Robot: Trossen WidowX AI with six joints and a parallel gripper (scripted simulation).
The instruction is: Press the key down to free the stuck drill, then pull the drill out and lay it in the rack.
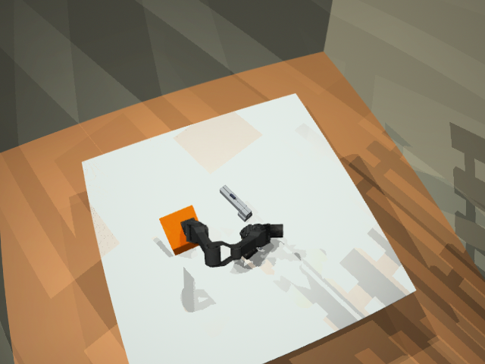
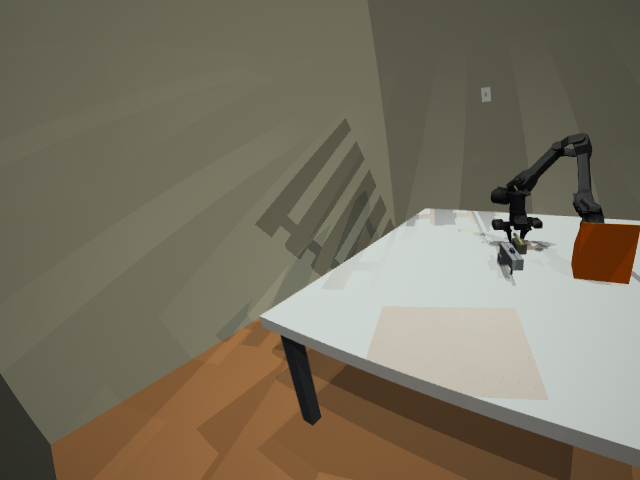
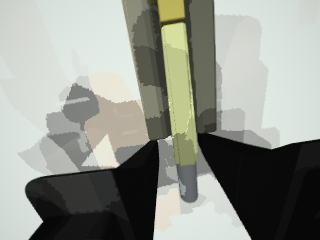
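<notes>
Right now my gripper tip is 1 cm past the drill, 4 cm to the right of it and 3 cm below it. Also, from my gripper tip: blue key (1 cm behind, 26 cm to the left, 5 cm above); rack (2 cm behind, 5 cm to the left, 1 cm above).
</notes>
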